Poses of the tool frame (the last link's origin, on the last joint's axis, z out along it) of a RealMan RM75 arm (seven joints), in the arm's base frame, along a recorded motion.
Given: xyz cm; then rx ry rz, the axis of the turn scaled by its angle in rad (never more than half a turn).
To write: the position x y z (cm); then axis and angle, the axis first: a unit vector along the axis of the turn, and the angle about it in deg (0 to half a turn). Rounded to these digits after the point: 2 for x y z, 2 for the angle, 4 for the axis.
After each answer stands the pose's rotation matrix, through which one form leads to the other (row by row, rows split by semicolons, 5 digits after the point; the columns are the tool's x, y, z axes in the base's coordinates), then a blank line. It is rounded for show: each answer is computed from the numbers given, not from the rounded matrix.
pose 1, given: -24.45, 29.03, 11.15, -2.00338, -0.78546, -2.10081
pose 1, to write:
-24.45, 29.03, 11.15, -0.6662, -0.2612, -0.6986, 172.31
-0.10742 0.43995 0.89157; 0.25289 -0.85518 0.45246; 0.96151 0.27408 -0.01939

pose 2, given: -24.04, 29.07, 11.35, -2.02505, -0.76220, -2.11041
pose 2, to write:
-24.04, 29.07, 11.35, -0.6700, -0.2522, -0.6982, 173.18
-0.09833 0.41966 0.90234; 0.25376 -0.86619 0.43049; 0.96226 0.27131 -0.02132

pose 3, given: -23.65, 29.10, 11.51, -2.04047, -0.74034, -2.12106
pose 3, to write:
-23.65, 29.10, 11.51, -0.6723, -0.2439, -0.6989, 173.89
-0.09280 0.40153 0.91113; 0.25266 -0.87563 0.41162; 0.96310 0.26840 -0.02019

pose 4, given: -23.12, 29.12, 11.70, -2.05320, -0.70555, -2.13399
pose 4, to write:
-23.12, 29.12, 11.70, -0.6745, -0.2318, -0.7010, 174.42
-0.08764 0.38003 0.92081; 0.24375 -0.88809 0.38973; 0.96587 0.25860 -0.01480

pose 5, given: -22.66, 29.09, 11.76, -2.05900, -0.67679, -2.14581
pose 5, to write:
-22.66, 29.09, 11.76, -0.6751, -0.2219, -0.7036, 174.75
-0.08620 0.36339 0.92764; 0.23458 -0.89753 0.37339; 0.96827 0.24979 -0.00788

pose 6, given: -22.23, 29.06, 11.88, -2.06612, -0.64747, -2.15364
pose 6, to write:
-22.23, 29.06, 11.88, -0.6766, -0.2120, -0.7052, 174.97
-0.08247 0.34810 0.93382; 0.22456 -0.90643 0.35772; 0.97097 0.23920 -0.00342

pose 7, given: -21.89, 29.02, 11.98, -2.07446, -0.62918, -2.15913
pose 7, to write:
-21.89, 29.02, 11.98, -0.6780, -0.2056, -0.7057, 175.30
-0.07877 0.33619 0.93849; 0.22059 -0.91220 0.34529; 0.97218 0.23422 -0.00231

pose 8, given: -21.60, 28.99, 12.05, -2.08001, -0.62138, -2.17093
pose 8, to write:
-21.60, 28.99, 12.05, -0.6775, -0.2024, -0.7071, 175.90
-0.08059 0.32441 0.94248; 0.22339 -0.91562 0.33427; 0.97139 0.23748 0.00132

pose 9, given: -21.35, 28.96, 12.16, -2.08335, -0.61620, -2.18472
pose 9, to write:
-21.35, 28.96, 12.16, -0.6762, -0.2000, -0.7091, 176.53
-0.08458 0.31310 0.94595; 0.22733 -0.91825 0.32426; 0.97014 0.24247 0.00649

